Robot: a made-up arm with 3 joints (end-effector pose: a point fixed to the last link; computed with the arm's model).
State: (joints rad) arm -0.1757 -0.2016 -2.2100
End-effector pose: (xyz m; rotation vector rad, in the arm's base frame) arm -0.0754 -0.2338 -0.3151 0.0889 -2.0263 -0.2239
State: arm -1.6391 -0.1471 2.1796
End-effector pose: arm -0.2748 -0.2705 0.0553 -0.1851 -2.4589 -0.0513
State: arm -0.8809 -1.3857 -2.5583
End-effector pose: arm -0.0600 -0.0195 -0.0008 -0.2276 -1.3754 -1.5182
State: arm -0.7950 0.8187 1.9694
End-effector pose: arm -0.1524 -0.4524 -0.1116 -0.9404 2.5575 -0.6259
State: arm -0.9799 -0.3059 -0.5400
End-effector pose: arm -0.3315 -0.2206 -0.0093 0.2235 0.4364 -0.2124
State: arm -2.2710 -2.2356 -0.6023
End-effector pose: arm 0.1694 -0.1534 0.0806 0.3202 0.8633 -2.3724
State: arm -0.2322 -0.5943 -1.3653
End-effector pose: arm -0.1480 -0.1248 -0.2228 0.4370 -1.0981 -0.4489
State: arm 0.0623 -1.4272 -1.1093
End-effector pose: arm -0.0874 -0.0279 -0.0104 1.2983 -0.9572 -0.7494
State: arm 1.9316 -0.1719 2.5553
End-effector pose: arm 0.2620 -0.2608 0.2290 -0.1089 0.6221 0.1367
